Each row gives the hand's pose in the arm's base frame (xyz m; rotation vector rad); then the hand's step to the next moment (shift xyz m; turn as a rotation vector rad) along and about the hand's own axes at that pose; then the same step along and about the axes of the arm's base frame.
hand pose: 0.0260 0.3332 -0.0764 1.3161 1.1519 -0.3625
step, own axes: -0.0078 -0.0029 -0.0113 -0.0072 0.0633 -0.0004
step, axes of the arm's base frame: -0.0108 0.0061 0.0066 0.0457 0.0161 0.0414
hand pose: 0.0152 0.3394 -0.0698 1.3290 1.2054 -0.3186
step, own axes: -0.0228 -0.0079 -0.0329 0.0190 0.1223 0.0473
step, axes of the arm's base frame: -0.0314 0.0158 0.0207 0.1251 0.0044 0.0436
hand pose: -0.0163 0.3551 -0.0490 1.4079 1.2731 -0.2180
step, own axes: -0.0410 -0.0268 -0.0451 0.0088 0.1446 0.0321
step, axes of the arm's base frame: -0.0597 0.0065 0.0287 0.1302 0.0167 0.0691
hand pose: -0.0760 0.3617 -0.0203 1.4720 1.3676 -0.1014
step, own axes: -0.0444 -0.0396 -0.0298 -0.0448 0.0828 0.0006
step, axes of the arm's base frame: -0.0616 -0.0175 0.0180 0.0478 -0.0109 0.0804
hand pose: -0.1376 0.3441 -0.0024 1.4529 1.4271 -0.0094
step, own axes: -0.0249 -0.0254 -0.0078 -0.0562 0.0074 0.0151
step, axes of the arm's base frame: -0.0305 -0.0196 0.0031 -0.0014 -0.0482 0.0334
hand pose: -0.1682 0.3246 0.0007 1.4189 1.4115 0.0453
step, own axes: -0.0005 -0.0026 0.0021 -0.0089 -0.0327 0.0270
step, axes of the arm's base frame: -0.0005 -0.0024 -0.0023 -0.0072 -0.0326 -0.0276
